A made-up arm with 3 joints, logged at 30 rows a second.
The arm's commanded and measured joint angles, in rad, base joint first. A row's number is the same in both.
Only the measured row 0 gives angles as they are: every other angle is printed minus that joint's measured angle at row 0.
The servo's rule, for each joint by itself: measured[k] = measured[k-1] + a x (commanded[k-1-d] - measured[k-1]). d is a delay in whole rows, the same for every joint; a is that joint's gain. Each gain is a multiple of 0.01, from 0.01 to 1. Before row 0 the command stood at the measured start. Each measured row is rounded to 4 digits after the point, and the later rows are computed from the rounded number. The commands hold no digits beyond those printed.
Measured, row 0:
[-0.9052 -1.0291 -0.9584]
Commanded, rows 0 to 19:
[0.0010 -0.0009 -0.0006]
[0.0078 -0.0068 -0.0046]
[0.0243 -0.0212 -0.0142]
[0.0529 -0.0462 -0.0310]
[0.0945 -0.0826 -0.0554]
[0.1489 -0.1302 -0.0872]
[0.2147 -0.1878 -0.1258]
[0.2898 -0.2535 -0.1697]
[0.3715 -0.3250 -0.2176]
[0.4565 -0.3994 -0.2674]
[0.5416 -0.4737 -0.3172]
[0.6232 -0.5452 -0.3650]
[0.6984 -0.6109 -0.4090]
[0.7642 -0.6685 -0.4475]
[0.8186 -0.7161 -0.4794]
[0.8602 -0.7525 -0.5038]
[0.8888 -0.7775 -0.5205]
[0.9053 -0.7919 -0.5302]
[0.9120 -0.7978 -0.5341]
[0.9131 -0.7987 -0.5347]
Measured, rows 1 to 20:
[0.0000 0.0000 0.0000]
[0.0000 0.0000 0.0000]
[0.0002 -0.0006 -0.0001]
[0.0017 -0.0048 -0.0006]
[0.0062 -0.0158 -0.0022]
[0.0155 -0.0362 -0.0057]
[0.0313 -0.0673 -0.0117]
[0.0548 -0.1094 -0.0208]
[0.0868 -0.1619 -0.0334]
[0.1274 -0.2233 -0.0498]
[0.1762 -0.2914 -0.0699]
[0.2323 -0.3638 -0.0936]
[0.2942 -0.4374 -0.1204]
[0.3600 -0.5096 -0.1498]
[0.4277 -0.5775 -0.1809]
[0.4950 -0.6385 -0.2129]
[0.5597 -0.6905 -0.2449]
[0.6198 -0.7320 -0.2760]
[0.6736 -0.7625 -0.3053]
[0.7199 -0.7822 -0.3323]
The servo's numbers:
d 2
a 0.20 0.67 0.12

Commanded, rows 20 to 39:
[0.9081 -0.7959 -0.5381]
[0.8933 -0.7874 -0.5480]
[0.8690 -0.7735 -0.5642]
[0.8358 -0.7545 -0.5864]
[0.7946 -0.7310 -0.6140]
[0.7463 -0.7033 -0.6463]
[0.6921 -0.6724 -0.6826]
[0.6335 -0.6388 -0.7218]
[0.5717 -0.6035 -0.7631]
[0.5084 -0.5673 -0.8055]
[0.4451 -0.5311 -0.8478]
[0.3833 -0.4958 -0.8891]
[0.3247 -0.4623 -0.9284]
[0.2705 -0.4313 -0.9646]
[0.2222 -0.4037 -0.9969]
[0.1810 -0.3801 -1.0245]
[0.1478 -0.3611 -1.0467]
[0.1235 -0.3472 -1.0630]
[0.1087 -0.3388 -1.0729]
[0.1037 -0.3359 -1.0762]
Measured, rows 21 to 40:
[0.7583 -0.7927 -0.3565]
[0.7893 -0.7967 -0.3779]
[0.8131 -0.7962 -0.3971]
[0.8291 -0.7903 -0.4152]
[0.8371 -0.7790 -0.4331]
[0.8368 -0.7626 -0.4515]
[0.8284 -0.7414 -0.4710]
[0.8120 -0.7159 -0.4920]
[0.7880 -0.6868 -0.5149]
[0.7571 -0.6546 -0.5397]
[0.7200 -0.6204 -0.5665]
[0.6777 -0.5848 -0.5952]
[0.6312 -0.5488 -0.6255]
[0.5816 -0.5133 -0.6571]
[0.5302 -0.4791 -0.6897]
[0.4783 -0.4471 -0.7227]
[0.4271 -0.4180 -0.7556]
[0.3779 -0.3926 -0.7879]
[0.3319 -0.3715 -0.8190]
[0.2902 -0.3552 -0.8483]

